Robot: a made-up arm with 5 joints. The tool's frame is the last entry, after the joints. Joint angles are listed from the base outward.
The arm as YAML. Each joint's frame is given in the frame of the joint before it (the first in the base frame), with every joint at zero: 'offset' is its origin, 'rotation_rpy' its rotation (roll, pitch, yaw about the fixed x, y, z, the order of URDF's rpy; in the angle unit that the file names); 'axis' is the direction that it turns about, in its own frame. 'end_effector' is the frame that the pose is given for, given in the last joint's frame.
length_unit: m
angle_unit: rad
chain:
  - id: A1
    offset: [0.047, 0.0, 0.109]
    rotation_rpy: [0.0, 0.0, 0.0]
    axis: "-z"
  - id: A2
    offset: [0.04, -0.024, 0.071]
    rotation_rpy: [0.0, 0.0, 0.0]
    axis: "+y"
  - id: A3
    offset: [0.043, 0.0, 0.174]
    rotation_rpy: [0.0, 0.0, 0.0]
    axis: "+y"
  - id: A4
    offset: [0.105, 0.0, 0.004]
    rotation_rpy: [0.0, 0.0, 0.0]
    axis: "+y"
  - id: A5
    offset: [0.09, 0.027, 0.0]
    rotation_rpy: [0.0, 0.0, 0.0]
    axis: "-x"
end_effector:
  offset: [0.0, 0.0, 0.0]
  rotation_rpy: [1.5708, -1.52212, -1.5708]
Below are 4 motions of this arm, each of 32 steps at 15 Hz.
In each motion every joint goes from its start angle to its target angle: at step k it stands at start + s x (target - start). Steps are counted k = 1, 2, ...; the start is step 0. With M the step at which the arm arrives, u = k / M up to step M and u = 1 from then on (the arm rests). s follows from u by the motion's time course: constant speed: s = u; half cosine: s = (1 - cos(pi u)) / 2; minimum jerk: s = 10 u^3 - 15 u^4 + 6 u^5.
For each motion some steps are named. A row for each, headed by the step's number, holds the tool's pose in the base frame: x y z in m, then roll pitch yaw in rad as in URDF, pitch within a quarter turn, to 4 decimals.
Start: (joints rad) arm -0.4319 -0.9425 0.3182 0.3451 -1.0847
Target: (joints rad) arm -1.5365 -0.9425 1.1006 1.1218 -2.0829
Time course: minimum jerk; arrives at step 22
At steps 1, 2, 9, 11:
1: 0.1310 0.0421 0.4063 1.8757 -0.4187 -1.2652
2: 0.1312 0.0429 0.4052 1.8654 -0.4144 -1.2533
9: 0.1205 0.0800 0.3367 1.3291 -0.1017 -0.7457
11: 0.1025 0.0889 0.3020 1.0696 0.0541 -0.6162

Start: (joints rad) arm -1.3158 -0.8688 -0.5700 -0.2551 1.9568
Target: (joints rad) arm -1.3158 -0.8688 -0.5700 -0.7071 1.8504
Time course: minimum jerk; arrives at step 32
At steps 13, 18, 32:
13: 0.0241 -0.0760 0.5165 2.8819 -0.0799 2.5946
18: 0.0213 -0.0867 0.5126 2.7533 -0.1051 2.6355
32: 0.0178 -0.1001 0.5053 2.5787 -0.1248 2.6918

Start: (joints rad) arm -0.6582 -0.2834 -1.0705 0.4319 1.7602
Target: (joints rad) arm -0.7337 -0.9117 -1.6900 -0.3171 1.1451
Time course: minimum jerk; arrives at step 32
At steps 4, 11, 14, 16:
4: 0.1238 0.0633 0.5362 -2.5289 0.0755 2.1233
11: 0.0564 0.0113 0.5490 -2.9432 0.0004 2.2441
14: 0.0052 -0.0304 0.5419 3.0241 0.0112 2.3528
16: -0.0304 -0.0608 0.5274 2.7965 0.0569 2.4236

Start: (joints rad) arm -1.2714 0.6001 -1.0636 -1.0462 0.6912
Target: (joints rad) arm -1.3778 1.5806 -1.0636 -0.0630 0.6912
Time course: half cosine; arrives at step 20
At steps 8, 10, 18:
8: 0.1402 0.3582 0.3316 -2.6413 -0.5699 -2.6253
10: 0.1408 0.3858 0.2688 -2.3425 -0.7637 -2.7955
18: 0.1202 0.3848 0.0578 -0.9486 -0.8264 2.4605

